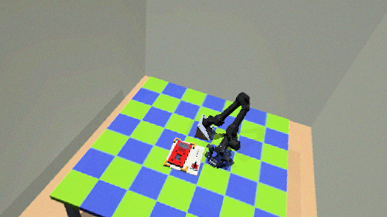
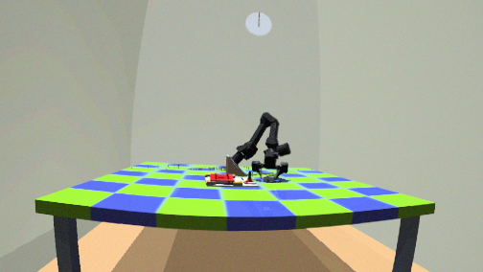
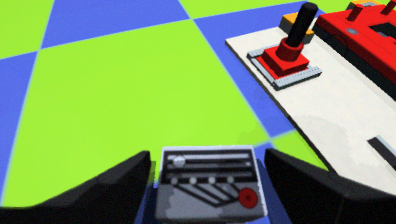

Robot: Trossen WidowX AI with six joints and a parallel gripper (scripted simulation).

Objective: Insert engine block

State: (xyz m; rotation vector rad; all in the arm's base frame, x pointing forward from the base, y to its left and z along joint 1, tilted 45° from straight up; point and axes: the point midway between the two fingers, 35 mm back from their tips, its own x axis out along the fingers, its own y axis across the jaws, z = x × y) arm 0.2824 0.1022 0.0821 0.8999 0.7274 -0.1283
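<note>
Right now the grey engine block is 1 cm behind my gripper tip and 1 cm below it. The rest, counted from my gripper tip: grey holder 6 cm ahead, 11 cm to the right, 2 cm above; white-and-grey base plate 1 cm behind, 20 cm to the right, 1 cm below.
</note>
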